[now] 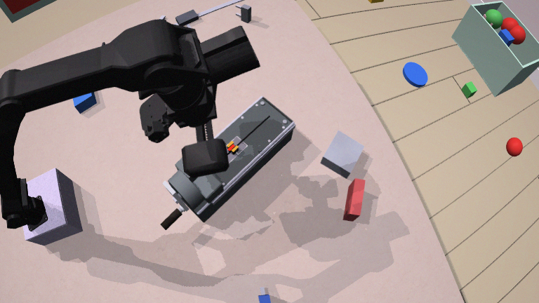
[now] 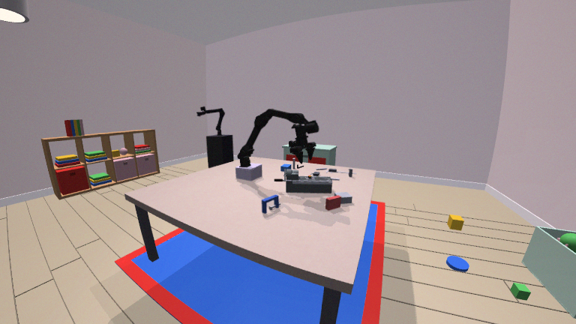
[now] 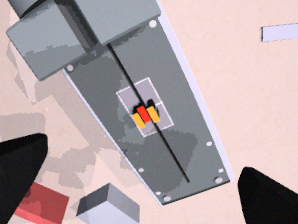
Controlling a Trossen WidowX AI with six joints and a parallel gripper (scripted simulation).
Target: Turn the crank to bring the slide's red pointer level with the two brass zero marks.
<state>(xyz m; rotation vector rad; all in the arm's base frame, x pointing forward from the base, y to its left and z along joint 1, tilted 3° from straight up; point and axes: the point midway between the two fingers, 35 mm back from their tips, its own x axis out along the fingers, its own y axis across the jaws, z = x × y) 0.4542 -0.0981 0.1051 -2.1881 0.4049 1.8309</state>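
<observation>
Right now my gripper tip is 150 mm past the dark brown crank handle, 110 mm above it and 60 mm to the left of it. Also, from my gripper tip: red pointer 90 mm below, 20 mm ahead, 10 mm to the right; red block 210 mm to the right, 180 mm ahead, 140 mm below; grey block 230 mm ahead, 150 mm below, 110 mm to the right.
</observation>
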